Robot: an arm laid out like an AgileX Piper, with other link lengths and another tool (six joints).
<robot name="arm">
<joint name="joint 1" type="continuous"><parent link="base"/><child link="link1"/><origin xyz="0.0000 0.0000 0.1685" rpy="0.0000 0.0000 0.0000"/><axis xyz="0 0 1"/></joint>
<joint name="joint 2" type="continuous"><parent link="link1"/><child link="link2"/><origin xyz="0.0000 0.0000 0.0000" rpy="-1.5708 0.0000 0.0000"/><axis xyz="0 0 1"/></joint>
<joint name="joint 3" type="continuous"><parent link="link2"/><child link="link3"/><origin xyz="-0.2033 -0.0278 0.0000" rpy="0.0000 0.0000 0.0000"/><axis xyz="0 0 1"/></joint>
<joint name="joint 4" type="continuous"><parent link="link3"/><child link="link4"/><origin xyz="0.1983 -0.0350 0.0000" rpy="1.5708 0.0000 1.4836"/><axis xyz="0 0 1"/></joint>
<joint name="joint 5" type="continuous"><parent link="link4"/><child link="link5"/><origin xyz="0.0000 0.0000 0.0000" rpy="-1.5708 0.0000 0.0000"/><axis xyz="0 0 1"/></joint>
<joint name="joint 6" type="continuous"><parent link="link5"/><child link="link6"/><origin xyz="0.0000 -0.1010 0.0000" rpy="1.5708 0.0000 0.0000"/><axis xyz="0 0 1"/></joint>
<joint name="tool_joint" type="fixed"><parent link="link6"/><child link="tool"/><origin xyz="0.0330 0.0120 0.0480" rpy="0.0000 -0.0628 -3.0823"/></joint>
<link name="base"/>
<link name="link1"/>
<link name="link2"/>
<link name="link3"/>
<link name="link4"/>
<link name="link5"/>
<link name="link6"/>
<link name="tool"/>
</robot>
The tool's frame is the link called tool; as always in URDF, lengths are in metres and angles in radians. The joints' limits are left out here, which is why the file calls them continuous.
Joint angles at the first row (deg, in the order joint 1, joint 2, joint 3, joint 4, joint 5, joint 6):
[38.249, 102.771, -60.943, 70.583, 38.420, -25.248]
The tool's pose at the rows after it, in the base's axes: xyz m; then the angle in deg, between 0 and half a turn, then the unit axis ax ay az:
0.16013 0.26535 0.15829 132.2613 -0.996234 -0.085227 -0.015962
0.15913 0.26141 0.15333 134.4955 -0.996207 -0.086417 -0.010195
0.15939 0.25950 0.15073 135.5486 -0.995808 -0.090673 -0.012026
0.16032 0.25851 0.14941 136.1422 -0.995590 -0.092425 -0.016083
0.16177 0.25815 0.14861 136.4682 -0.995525 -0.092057 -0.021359
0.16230 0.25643 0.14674 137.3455 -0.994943 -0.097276 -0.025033
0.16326 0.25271 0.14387 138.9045 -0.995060 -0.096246 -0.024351
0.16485 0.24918 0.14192 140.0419 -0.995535 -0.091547 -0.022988
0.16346 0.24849 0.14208 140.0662 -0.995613 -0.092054 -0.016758
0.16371 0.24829 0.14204 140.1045 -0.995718 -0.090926 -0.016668
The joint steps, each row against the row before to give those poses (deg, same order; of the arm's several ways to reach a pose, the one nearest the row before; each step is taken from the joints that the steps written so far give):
[-0.056, 0.000, 0.001, -3.705, -0.061, 2.014]
[0.000, 0.153, -0.001, -3.560, 0.000, 2.665]
[0.000, 0.093, -0.001, -1.499, -0.253, 0.559]
[0.001, -0.002, 0.001, -0.802, -0.431, 0.252]
[0.000, 0.002, -0.002, -0.333, -0.584, 0.063]
[-0.001, -0.003, 0.003, -1.289, -0.303, 0.292]
[-0.251, 0.003, -0.003, -2.595, -0.061, 1.887]
[-0.456, 0.000, 0.002, -1.941, 0.098, 1.639]
[-0.111, -0.002, 0.002, -0.195, 0.710, 0.251]
[-0.054, 0.000, -0.003, -0.074, -0.002, 0.133]

